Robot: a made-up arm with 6 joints. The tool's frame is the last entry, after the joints. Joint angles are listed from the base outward.
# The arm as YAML. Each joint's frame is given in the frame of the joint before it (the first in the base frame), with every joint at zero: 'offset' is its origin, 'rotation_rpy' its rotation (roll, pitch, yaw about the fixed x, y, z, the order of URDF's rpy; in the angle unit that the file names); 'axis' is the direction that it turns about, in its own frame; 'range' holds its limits. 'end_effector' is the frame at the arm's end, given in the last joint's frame.
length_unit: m
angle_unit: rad
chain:
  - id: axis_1
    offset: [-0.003, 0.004, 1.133]
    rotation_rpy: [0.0, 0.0, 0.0]
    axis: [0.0, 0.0, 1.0]
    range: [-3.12, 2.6]
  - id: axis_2
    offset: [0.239, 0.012, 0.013]
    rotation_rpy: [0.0, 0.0, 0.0]
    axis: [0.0, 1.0, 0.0]
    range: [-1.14, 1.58]
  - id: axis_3
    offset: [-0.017, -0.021, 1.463]
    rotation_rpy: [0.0, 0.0, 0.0]
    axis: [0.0, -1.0, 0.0]
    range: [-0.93, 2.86]
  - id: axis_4
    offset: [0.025, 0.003, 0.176]
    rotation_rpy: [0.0, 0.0, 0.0]
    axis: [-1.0, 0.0, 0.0]
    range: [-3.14, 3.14]
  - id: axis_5
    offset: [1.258, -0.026, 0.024]
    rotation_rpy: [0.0, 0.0, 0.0]
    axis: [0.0, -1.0, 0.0]
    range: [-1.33, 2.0]
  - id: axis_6
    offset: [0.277, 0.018, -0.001]
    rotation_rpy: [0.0, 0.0, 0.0]
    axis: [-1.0, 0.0, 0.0]
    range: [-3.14, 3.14]
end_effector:
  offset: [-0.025, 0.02, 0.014]
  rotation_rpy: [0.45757, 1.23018, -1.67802]
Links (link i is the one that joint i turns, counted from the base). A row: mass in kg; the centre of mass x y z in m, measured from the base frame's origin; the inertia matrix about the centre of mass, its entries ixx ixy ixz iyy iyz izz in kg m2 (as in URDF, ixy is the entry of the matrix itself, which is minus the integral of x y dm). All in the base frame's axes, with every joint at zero. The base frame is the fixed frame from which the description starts. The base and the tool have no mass.
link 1: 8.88; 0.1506 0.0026 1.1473; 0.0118 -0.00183 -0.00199 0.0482 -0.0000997 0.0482
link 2: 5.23; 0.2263 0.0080 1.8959; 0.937 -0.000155 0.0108 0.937 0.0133 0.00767
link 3: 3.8; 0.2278 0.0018 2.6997; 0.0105 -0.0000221 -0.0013 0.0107 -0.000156 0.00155
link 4: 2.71; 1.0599 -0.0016 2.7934; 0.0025 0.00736 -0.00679 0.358 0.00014 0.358
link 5: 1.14; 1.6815 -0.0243 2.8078; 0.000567 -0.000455 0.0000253 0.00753 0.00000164 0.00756
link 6: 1.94; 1.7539 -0.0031 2.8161; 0.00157 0 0 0.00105 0 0.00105
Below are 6 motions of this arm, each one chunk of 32 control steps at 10 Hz.
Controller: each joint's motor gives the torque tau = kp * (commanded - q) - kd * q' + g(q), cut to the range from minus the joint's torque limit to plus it. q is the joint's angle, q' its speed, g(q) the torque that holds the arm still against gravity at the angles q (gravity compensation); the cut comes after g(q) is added. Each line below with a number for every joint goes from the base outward.
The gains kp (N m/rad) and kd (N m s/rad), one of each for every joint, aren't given. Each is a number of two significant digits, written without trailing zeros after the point. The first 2 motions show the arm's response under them.
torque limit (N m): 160 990 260 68 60 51
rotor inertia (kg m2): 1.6 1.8 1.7 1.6 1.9 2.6
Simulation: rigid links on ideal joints. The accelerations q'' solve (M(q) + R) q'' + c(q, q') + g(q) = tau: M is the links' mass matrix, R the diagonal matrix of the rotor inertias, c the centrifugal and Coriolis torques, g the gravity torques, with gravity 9.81 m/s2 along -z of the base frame. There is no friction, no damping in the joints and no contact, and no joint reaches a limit. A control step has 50 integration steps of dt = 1/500 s. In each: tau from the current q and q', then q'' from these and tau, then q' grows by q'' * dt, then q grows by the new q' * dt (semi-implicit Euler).
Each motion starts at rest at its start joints. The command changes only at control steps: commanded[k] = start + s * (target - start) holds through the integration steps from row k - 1 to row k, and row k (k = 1, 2, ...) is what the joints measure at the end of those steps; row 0 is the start. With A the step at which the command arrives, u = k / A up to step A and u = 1 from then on. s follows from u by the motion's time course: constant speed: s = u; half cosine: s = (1 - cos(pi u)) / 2; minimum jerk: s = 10 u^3 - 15 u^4 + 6 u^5; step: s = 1 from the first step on.
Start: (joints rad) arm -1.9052 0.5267 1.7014 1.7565 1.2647 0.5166
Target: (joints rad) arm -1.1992 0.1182 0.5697 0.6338 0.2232 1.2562
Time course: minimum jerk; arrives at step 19
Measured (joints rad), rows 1 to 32:
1: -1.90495 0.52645 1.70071 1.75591 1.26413 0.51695
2: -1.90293 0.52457 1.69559 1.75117 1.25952 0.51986
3: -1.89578 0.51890 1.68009 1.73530 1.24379 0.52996
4: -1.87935 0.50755 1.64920 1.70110 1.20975 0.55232
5: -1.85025 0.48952 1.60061 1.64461 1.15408 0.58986
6: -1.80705 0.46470 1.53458 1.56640 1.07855 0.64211
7: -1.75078 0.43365 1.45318 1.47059 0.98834 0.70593
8: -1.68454 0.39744 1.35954 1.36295 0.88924 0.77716
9: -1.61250 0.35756 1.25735 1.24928 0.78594 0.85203
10: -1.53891 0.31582 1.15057 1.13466 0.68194 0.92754
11: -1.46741 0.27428 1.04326 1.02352 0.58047 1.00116
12: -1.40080 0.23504 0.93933 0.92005 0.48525 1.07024
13: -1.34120 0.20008 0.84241 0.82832 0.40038 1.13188
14: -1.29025 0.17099 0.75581 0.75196 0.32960 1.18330
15: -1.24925 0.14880 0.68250 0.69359 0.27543 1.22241
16: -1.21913 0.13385 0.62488 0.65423 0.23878 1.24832
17: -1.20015 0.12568 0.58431 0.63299 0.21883 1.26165
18: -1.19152 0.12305 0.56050 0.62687 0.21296 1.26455
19: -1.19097 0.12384 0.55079 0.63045 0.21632 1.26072
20: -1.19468 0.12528 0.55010 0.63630 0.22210 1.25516
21: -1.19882 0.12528 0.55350 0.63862 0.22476 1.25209
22: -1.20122 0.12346 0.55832 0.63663 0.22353 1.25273
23: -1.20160 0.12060 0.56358 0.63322 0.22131 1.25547
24: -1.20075 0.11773 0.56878 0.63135 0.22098 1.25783
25: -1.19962 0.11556 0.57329 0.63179 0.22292 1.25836
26: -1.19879 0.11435 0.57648 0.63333 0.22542 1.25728
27: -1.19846 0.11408 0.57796 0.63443 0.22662 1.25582
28: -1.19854 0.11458 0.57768 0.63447 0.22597 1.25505
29: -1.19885 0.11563 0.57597 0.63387 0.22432 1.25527
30: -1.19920 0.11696 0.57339 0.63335 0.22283 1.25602
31: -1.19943 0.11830 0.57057 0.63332 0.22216 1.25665
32: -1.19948 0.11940 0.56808 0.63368 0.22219 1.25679
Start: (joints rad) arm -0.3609 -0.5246 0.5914 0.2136 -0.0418 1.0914
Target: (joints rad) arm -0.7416 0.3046 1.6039 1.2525 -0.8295 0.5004
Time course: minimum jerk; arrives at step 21
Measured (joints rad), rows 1 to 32:
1: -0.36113 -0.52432 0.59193 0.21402 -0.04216 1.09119
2: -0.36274 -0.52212 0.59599 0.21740 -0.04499 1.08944
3: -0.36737 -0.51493 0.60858 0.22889 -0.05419 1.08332
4: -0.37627 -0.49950 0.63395 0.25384 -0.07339 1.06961
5: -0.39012 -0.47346 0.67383 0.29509 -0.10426 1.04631
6: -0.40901 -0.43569 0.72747 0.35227 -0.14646 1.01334
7: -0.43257 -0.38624 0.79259 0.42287 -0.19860 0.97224
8: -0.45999 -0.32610 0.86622 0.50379 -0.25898 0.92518
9: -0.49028 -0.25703 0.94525 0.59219 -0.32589 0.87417
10: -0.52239 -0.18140 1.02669 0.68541 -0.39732 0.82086
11: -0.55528 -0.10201 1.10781 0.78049 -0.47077 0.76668
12: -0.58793 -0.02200 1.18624 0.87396 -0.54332 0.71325
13: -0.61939 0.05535 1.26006 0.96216 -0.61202 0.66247
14: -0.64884 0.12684 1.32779 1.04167 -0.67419 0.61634
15: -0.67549 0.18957 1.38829 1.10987 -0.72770 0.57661
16: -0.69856 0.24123 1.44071 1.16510 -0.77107 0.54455
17: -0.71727 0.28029 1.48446 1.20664 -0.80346 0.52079
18: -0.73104 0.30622 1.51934 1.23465 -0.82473 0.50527
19: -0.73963 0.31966 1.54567 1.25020 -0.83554 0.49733
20: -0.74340 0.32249 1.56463 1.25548 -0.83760 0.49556
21: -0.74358 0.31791 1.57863 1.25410 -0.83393 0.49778
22: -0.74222 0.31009 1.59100 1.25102 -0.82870 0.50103
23: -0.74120 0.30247 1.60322 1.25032 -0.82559 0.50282
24: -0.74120 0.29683 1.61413 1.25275 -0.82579 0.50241
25: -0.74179 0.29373 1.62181 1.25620 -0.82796 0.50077
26: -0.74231 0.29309 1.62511 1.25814 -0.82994 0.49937
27: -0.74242 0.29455 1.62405 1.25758 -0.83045 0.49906
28: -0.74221 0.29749 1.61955 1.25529 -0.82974 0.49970
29: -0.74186 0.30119 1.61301 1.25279 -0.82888 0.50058
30: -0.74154 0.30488 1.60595 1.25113 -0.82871 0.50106
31: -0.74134 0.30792 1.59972 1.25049 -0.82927 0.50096
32: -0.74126 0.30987 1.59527 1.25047 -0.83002 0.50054
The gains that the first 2 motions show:
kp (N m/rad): 980 1800 390 160 200 220
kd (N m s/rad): 83 140 44 7.9 8.6 10
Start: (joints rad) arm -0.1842 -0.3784 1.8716 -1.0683 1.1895 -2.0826
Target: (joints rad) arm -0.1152 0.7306 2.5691 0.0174 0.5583 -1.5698
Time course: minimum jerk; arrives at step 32
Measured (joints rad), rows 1 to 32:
1: -0.18419 -0.37830 1.87177 -1.06816 1.18941 -2.08255
2: -0.18412 -0.37748 1.87302 -1.06702 1.18872 -2.08210
3: -0.18389 -0.37474 1.87685 -1.06298 1.18639 -2.08048
4: -0.18343 -0.36864 1.88441 -1.05391 1.18139 -2.07675
5: -0.18270 -0.35785 1.89617 -1.03840 1.17300 -2.07014
6: -0.18167 -0.34129 1.91191 -1.01618 1.16095 -2.06033
7: -0.18028 -0.31817 1.93106 -0.98775 1.14525 -2.04737
8: -0.17845 -0.28803 1.95296 -0.95379 1.12594 -2.03147
9: -0.17612 -0.25073 1.97700 -0.91474 1.10308 -2.01285
10: -0.17330 -0.20649 2.00274 -0.87081 1.07678 -1.99166
11: -0.17008 -0.15587 2.02995 -0.82217 1.04726 -1.96803
12: -0.16656 -0.09969 2.05860 -0.76913 1.01492 -1.94218
13: -0.16285 -0.03897 2.08879 -0.71222 0.98028 -1.91446
14: -0.15900 0.02514 2.12062 -0.65219 0.94394 -1.88533
15: -0.15506 0.09146 2.15414 -0.58990 0.90654 -1.85528
16: -0.15106 0.15881 2.18922 -0.52629 0.86869 -1.82481
17: -0.14706 0.22608 2.22557 -0.46237 0.83102 -1.79440
18: -0.14310 0.29222 2.26269 -0.39917 0.79409 -1.76448
19: -0.13924 0.35626 2.29996 -0.33775 0.75849 -1.73551
20: -0.13551 0.41732 2.33662 -0.27915 0.72473 -1.70791
21: -0.13197 0.47456 2.37194 -0.22432 0.69329 -1.68212
22: -0.12866 0.52726 2.40520 -0.17408 0.66457 -1.65852
23: -0.12563 0.57474 2.43578 -0.12912 0.63894 -1.63742
24: -0.12293 0.61645 2.46320 -0.08993 0.61665 -1.61907
25: -0.12061 0.65197 2.48714 -0.05687 0.59791 -1.60362
26: -0.11867 0.68104 2.50741 -0.03010 0.58281 -1.59115
27: -0.11715 0.70361 2.52400 -0.00958 0.57134 -1.58163
28: -0.11604 0.71985 2.53704 0.00497 0.56333 -1.57493
29: -0.11532 0.73021 2.54682 0.01407 0.55847 -1.57080
30: -0.11495 0.73543 2.55383 0.01855 0.55628 -1.56885
31: -0.11485 0.73654 2.55870 0.01953 0.55611 -1.56856
32: -0.11494 0.73492 2.56233 0.01846 0.55711 -1.56923

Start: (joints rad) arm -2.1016 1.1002 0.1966 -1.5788 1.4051 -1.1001
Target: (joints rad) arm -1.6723 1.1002 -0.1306 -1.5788 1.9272 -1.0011
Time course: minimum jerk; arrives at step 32
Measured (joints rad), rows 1 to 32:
1: -2.10159 1.10020 0.19658 -1.57879 1.40516 -1.10009
2: -2.10147 1.10017 0.19639 -1.57873 1.40568 -1.10000
3: -2.10101 1.10008 0.19573 -1.57857 1.40751 -1.09969
4: -2.09978 1.09992 0.19419 -1.57828 1.41164 -1.09896
5: -2.09722 1.09968 0.19135 -1.57794 1.41875 -1.09768
6: -2.09272 1.09941 0.18688 -1.57763 1.42906 -1.09579
7: -2.08566 1.09917 0.18054 -1.57743 1.44243 -1.09328
8: -2.07556 1.09902 0.17223 -1.57733 1.45861 -1.09021
9: -2.06213 1.09901 0.16192 -1.57733 1.47746 -1.08662
10: -2.04530 1.09914 0.14968 -1.57737 1.49889 -1.08253
11: -2.02523 1.09938 0.13568 -1.57744 1.52278 -1.07797
12: -2.00233 1.09968 0.12011 -1.57752 1.54892 -1.07298
13: -1.97717 1.09998 0.10323 -1.57763 1.57694 -1.06762
14: -1.95041 1.10024 0.08530 -1.57774 1.60643 -1.06200
15: -1.92275 1.10043 0.06661 -1.57786 1.63690 -1.05619
16: -1.89486 1.10054 0.04743 -1.57799 1.66788 -1.05031
17: -1.86731 1.10061 0.02803 -1.57812 1.69888 -1.04443
18: -1.84059 1.10064 0.00867 -1.57828 1.72941 -1.03866
19: -1.81505 1.10068 -0.01036 -1.57847 1.75896 -1.03306
20: -1.79096 1.10072 -0.02879 -1.57869 1.78707 -1.02774
21: -1.76852 1.10078 -0.04633 -1.57892 1.81328 -1.02277
22: -1.74790 1.10085 -0.06269 -1.57916 1.83726 -1.01821
23: -1.72924 1.10092 -0.07762 -1.57937 1.85869 -1.01415
24: -1.71273 1.10097 -0.09090 -1.57955 1.87734 -1.01061
25: -1.69851 1.10099 -0.10234 -1.57968 1.89306 -1.00763
26: -1.68675 1.10097 -0.11185 -1.57976 1.90576 -1.00522
27: -1.67754 1.10093 -0.11940 -1.57979 1.91545 -1.00339
28: -1.67092 1.10087 -0.12501 -1.57977 1.92226 -1.00209
29: -1.66683 1.10080 -0.12882 -1.57970 1.92645 -1.00130
30: -1.66505 1.10071 -0.13103 -1.57958 1.92839 -1.00092
31: -1.66525 1.10062 -0.13193 -1.57941 1.92865 -1.00086
32: -1.66693 1.10051 -0.13189 -1.57920 1.92792 -1.00099

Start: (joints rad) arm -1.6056 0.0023 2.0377 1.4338 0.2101 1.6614
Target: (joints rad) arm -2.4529 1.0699 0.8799 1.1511 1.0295 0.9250
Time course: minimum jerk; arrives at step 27
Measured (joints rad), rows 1 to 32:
1: -1.60583 0.00239 2.03774 1.43372 0.21023 1.66128
2: -1.60752 0.00315 2.03793 1.43307 0.21136 1.66023
3: -1.61246 0.00590 2.03800 1.43090 0.21562 1.65650
4: -1.62227 0.01252 2.03668 1.42627 0.22568 1.64796
5: -1.63809 0.02510 2.03152 1.41873 0.24341 1.63304
6: -1.66057 0.04557 2.01933 1.40838 0.26934 1.61119
7: -1.68978 0.07547 1.99676 1.39569 0.30286 1.58280
8: -1.72522 0.11569 1.96110 1.38123 0.34291 1.54866
9: -1.76591 0.16646 1.91084 1.36553 0.38829 1.50957
10: -1.81055 0.22732 1.84596 1.34907 0.43779 1.46616
11: -1.85772 0.29725 1.76796 1.33227 0.49012 1.41907
12: -1.90645 0.37470 1.67946 1.31543 0.54399 1.36908
13: -1.95635 0.45770 1.58373 1.29881 0.59838 1.31726
14: -2.00741 0.54385 1.48416 1.28254 0.65257 1.26484
15: -2.05970 0.63051 1.38398 1.26676 0.70589 1.21310
16: -2.11334 0.71493 1.28616 1.25158 0.75759 1.16324
17: -2.16825 0.79450 1.19341 1.23709 0.80673 1.11630
18: -2.22403 0.86688 1.10819 1.22333 0.85229 1.07319
19: -2.27981 0.93024 1.03263 1.21032 0.89331 1.03469
20: -2.33418 0.98331 0.96841 1.19809 0.92905 1.00149
21: -2.38519 1.02548 0.91666 1.18674 0.95897 0.97408
22: -2.43055 1.05676 0.87782 1.17649 0.98278 0.95273
23: -2.46792 1.07774 0.85160 1.16767 1.00044 0.93743
24: -2.49533 1.08948 0.83710 1.16059 1.01223 0.92780
25: -2.51153 1.09342 0.83286 1.15544 1.01887 0.92313
26: -2.51634 1.09128 0.83704 1.15213 1.02163 0.92229
27: -2.51076 1.08507 0.84747 1.15020 1.02240 0.92376
28: -2.49700 1.07702 0.86167 1.14888 1.02347 0.92568
29: -2.47822 1.06917 0.87670 1.14768 1.02632 0.92660
30: -2.45796 1.06293 0.88970 1.14676 1.03059 0.92618
31: -2.43954 1.05907 0.89857 1.14672 1.03462 0.92508
32: -2.42562 1.05783 0.90245 1.14784 1.03686 0.92420

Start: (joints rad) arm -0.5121 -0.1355 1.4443 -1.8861 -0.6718 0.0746
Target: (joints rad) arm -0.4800 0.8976 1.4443 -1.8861 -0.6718 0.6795
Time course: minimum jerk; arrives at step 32
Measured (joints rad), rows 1 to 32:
1: -0.51209 -0.13542 1.44442 -1.88611 -0.67181 0.07466
2: -0.51203 -0.13477 1.44529 -1.88619 -0.67185 0.07520
3: -0.51185 -0.13259 1.44778 -1.88648 -0.67203 0.07712
4: -0.51152 -0.12767 1.45235 -1.88711 -0.67240 0.08155
5: -0.51102 -0.11877 1.45872 -1.88809 -0.67295 0.08937
6: -0.51033 -0.10476 1.46604 -1.88924 -0.67357 0.10098
7: -0.50948 -0.08470 1.47321 -1.89032 -0.67409 0.11630
8: -0.50847 -0.05793 1.47911 -1.89111 -0.67433 0.13508
9: -0.50734 -0.02415 1.48284 -1.89150 -0.67423 0.15704
10: -0.50609 0.01657 1.48388 -1.89145 -0.67376 0.18203
11: -0.50475 0.06377 1.48211 -1.89104 -0.67299 0.20988
12: -0.50335 0.11668 1.47782 -1.89034 -0.67204 0.24035
13: -0.50189 0.17426 1.47157 -1.88944 -0.67103 0.27302
14: -0.50038 0.23534 1.46412 -1.88844 -0.67008 0.30736
15: -0.49883 0.29866 1.45621 -1.88743 -0.66928 0.34278
16: -0.49723 0.36297 1.44854 -1.88649 -0.66869 0.37870
17: -0.49558 0.42712 1.44158 -1.88568 -0.66831 0.41457
18: -0.49389 0.49002 1.43563 -1.88502 -0.66814 0.44984
19: -0.49218 0.55075 1.43076 -1.88450 -0.66812 0.48401
20: -0.49046 0.60848 1.42688 -1.88409 -0.66821 0.51656
21: -0.48877 0.66249 1.42381 -1.88375 -0.66837 0.54697
22: -0.48713 0.71217 1.42130 -1.88345 -0.66857 0.57481
23: -0.48557 0.75695 1.41916 -1.88317 -0.66877 0.59969
24: -0.48413 0.79639 1.41725 -1.88289 -0.66897 0.62133
25: -0.48285 0.83011 1.41554 -1.88263 -0.66915 0.63955
26: -0.48175 0.85783 1.41411 -1.88240 -0.66932 0.65426
27: -0.48086 0.87946 1.41315 -1.88224 -0.66948 0.66549
28: -0.48019 0.89506 1.41290 -1.88219 -0.66964 0.67339
29: -0.47975 0.90492 1.41364 -1.88231 -0.66982 0.67826
30: -0.47953 0.90963 1.41566 -1.88261 -0.67004 0.68056
31: -0.47950 0.91004 1.41919 -1.88314 -0.67032 0.68092
32: -0.47961 0.90737 1.42445 -1.88390 -0.67069 0.68014

